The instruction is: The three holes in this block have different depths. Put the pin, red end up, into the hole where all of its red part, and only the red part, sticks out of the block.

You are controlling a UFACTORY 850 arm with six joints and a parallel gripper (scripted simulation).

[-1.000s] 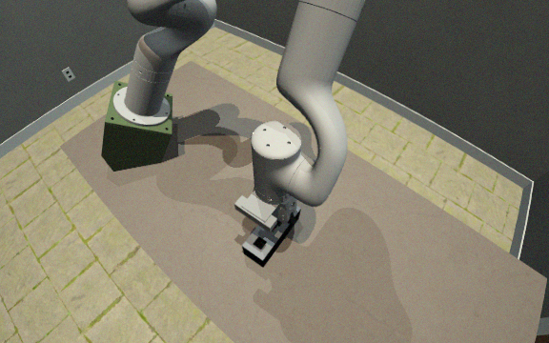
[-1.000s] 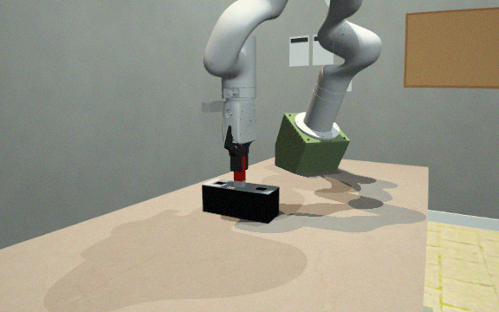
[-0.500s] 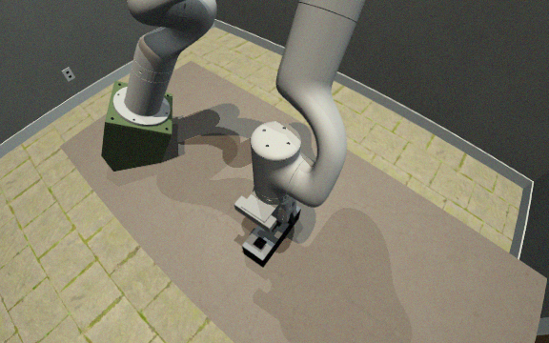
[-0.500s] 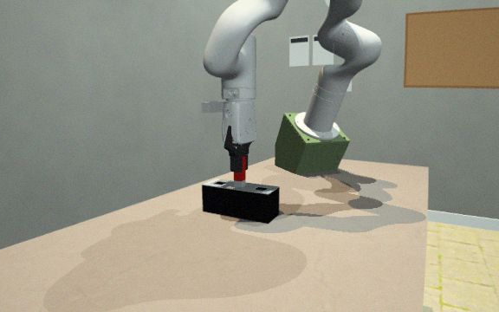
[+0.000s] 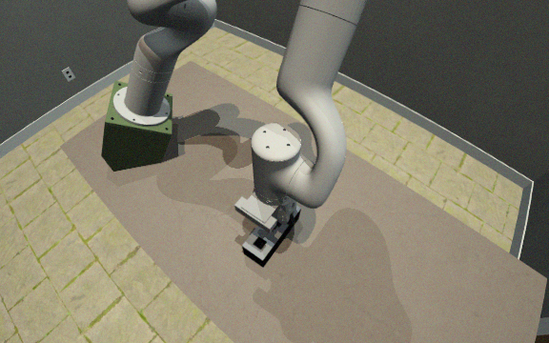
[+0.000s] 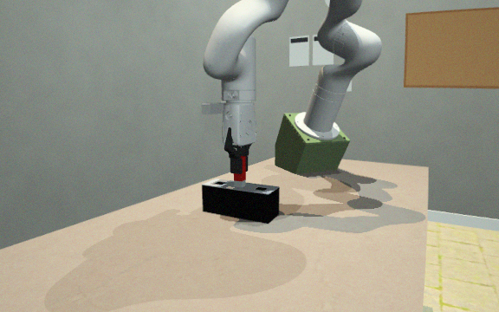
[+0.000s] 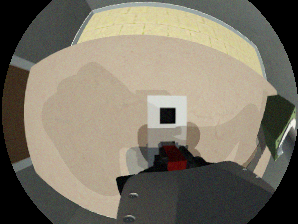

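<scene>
My gripper is now 10 mm above the pin. From my hand the other things lie so: black block: 90 mm below.
</scene>
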